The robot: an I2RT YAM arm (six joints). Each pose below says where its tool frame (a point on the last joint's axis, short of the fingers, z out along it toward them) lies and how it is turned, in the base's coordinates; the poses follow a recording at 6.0 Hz.
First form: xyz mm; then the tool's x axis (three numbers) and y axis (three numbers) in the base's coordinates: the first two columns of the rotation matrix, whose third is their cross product.
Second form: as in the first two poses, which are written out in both.
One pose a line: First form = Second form
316, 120, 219, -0.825, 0.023, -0.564, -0.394, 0.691, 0.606 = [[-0.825, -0.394, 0.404, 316], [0.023, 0.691, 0.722, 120], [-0.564, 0.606, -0.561, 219], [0, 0, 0, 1]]
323, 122, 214, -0.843, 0.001, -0.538, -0.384, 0.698, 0.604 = [[-0.843, -0.384, 0.376, 323], [0.001, 0.698, 0.716, 122], [-0.538, 0.604, -0.588, 214], [0, 0, 0, 1]]
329, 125, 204, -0.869, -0.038, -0.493, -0.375, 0.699, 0.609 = [[-0.869, -0.375, 0.321, 329], [-0.038, 0.699, 0.714, 125], [-0.493, 0.609, -0.622, 204], [0, 0, 0, 1]]
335, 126, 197, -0.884, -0.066, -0.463, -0.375, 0.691, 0.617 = [[-0.884, -0.375, 0.279, 335], [-0.066, 0.691, 0.719, 126], [-0.463, 0.617, -0.636, 197], [0, 0, 0, 1]]
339, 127, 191, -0.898, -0.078, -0.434, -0.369, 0.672, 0.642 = [[-0.898, -0.369, 0.242, 339], [-0.078, 0.672, 0.737, 127], [-0.434, 0.642, -0.632, 191], [0, 0, 0, 1]]
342, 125, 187, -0.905, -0.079, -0.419, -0.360, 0.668, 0.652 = [[-0.905, -0.360, 0.228, 342], [-0.079, 0.668, 0.741, 125], [-0.419, 0.652, -0.633, 187], [0, 0, 0, 1]]
